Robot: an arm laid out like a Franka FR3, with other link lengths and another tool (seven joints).
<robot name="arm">
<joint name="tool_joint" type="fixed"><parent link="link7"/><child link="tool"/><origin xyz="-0.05 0.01 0.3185" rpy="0 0.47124 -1.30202"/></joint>
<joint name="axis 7" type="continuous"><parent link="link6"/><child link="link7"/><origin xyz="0.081 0 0" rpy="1.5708 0 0"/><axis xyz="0 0 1"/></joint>
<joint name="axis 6" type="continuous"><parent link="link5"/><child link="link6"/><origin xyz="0 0 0" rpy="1.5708 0 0"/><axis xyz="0 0 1"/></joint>
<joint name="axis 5" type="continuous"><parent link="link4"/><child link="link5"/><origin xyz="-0.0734 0.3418 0" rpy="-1.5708 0 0"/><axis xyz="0 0 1"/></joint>
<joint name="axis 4" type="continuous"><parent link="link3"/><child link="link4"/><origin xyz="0.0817 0 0" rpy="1.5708 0 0"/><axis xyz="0 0 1"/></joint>
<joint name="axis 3" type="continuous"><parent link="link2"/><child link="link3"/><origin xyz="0 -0.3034 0" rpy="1.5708 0 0"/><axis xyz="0 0 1"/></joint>
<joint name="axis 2" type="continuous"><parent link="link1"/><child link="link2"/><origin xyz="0 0 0" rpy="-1.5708 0 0"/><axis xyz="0 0 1"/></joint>
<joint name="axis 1" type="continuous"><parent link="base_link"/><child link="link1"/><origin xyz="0 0 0.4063" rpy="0 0 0"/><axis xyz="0 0 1"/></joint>
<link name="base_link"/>
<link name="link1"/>
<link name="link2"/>
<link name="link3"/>
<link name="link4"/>
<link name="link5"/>
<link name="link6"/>
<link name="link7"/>
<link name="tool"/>
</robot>
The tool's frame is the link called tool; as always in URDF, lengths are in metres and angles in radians. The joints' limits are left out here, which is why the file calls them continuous.
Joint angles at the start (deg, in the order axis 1, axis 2, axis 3, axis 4, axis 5, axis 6, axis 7):
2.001 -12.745 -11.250 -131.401 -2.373 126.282 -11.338
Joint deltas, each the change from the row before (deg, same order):
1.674 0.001 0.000 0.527 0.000 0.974 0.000
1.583 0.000 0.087 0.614 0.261 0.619 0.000
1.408 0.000 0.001 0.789 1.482 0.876 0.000
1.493 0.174 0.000 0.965 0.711 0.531 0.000
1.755 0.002 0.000 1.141 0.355 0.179 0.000
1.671 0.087 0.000 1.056 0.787 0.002 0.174
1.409 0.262 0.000 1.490 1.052 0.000 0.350
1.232 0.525 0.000 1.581 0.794 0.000 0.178
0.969 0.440 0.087 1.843 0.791 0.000 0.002
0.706 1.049 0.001 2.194 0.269 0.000 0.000
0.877 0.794 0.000 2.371 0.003 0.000 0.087
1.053 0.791 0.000 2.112 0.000 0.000 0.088
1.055 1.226 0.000 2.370 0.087 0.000 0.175
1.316 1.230 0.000 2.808 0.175 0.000 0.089
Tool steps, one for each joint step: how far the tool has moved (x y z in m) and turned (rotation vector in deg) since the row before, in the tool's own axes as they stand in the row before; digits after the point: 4 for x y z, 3 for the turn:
0.0134 0.0095 0.0026 -0.564 0.329 -2.128
0.0145 0.0081 0.0029 -0.390 0.535 -1.848
0.0178 0.0103 0.0035 -1.159 1.531 -1.095
0.0156 0.0094 0.0030 -0.617 0.926 -1.444
0.0175 0.0093 0.0018 -0.383 0.780 -1.858
0.0179 0.0070 0.0036 -0.285 1.090 -1.211
0.0181 0.0098 0.0023 -0.763 1.256 -0.798
0.0153 0.0098 0.0027 -0.547 0.980 -0.883
0.0156 0.0122 0.0002 -0.841 1.001 -1.072
0.0100 0.0137 0.0004 -0.686 0.386 -1.008
0.0126 0.0157 -0.0016 -0.934 0.364 -1.424
0.0130 0.0132 0.0007 -0.621 0.418 -1.428
0.0125 0.0137 0.0031 -0.532 0.410 -1.238
0.0169 0.0165 0.0028 -0.743 0.674 -1.674

